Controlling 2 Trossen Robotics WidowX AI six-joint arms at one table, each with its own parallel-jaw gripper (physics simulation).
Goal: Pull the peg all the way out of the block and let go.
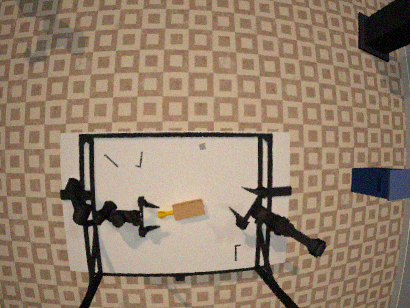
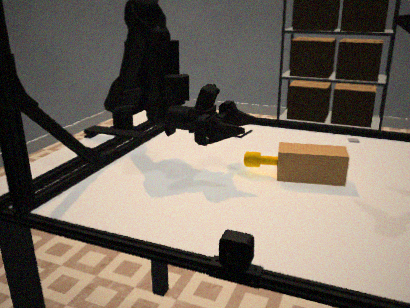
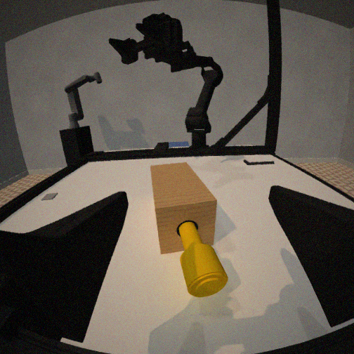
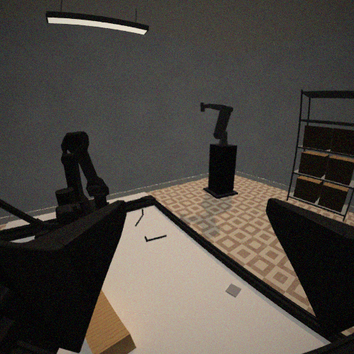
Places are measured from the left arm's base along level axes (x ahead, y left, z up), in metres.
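Where they show: left gripper, fingertip midpoint: [image 1: 160,217] [image 2: 251,125]; right gripper, fingertip midpoint: [image 1: 235,197] [image 2: 407,18]; left arm's base, origin of the base link: [image 1: 75,186] [image 2: 123,128].
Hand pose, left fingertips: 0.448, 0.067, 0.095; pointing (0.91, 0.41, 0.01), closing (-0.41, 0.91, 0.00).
Observation:
Each offset is from my left fingertips to the centre of the thing, as dx, dy, dz. "spot": to the spot under its first point.
The tan wooden block {+0.117, +0.076, -0.080} [image 1: 189,209] [image 2: 312,165] [image 3: 182,185] [image 4: 107,325] lies lengthwise on the white table. The yellow peg {+0.046, +0.025, -0.080} [image 1: 164,214] [image 2: 252,159] [image 3: 202,267] sticks out of the block's end that faces the left arm; its thick head and part of its thinner shaft show, the rest is hidden in the hole. My left gripper [image 1: 159,216] [image 2: 248,126] [image 3: 199,195] is open and empty, above the table near the peg's head, one finger on each side of it as seen from above. My right gripper [image 1: 237,198] [image 4: 198,206] is open and empty, raised to the right of the block.
A black frame [image 1: 175,135] [image 2: 125,242] borders the table. A small grey square {spot: +0.056, +0.386, -0.110} [image 1: 202,146] [image 2: 354,140] [image 3: 49,196] [image 4: 233,290] lies beyond the block. Thin black angled pieces {+0.469, -0.050, -0.110} [image 1: 236,252] [image 3: 259,162] [image 4: 155,238] lie on the table. A black box [image 2: 236,248] sits on the near frame bar.

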